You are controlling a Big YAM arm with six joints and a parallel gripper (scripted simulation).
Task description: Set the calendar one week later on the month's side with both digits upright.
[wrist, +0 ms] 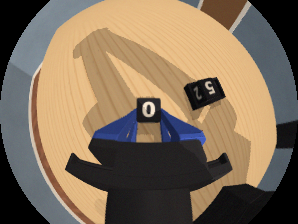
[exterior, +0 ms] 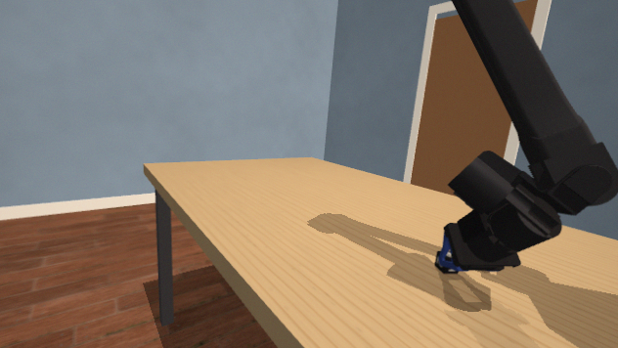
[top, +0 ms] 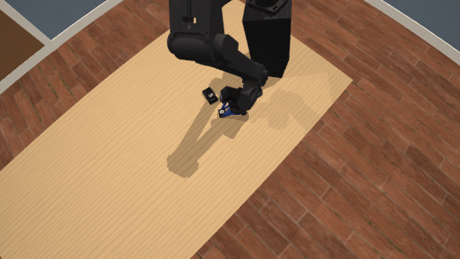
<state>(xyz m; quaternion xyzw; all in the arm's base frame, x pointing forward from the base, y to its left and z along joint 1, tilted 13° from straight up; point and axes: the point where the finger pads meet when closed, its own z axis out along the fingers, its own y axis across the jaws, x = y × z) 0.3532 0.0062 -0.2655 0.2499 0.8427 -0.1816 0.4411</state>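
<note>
Now: hand 10 mm short of the black date cube and 10 mm above it. From my hand the other things lie so: black tray: 110 mm to the right, 30 mm behind, 10 mm below; then black cube: 90 mm to the right, 20 mm behind.
</note>
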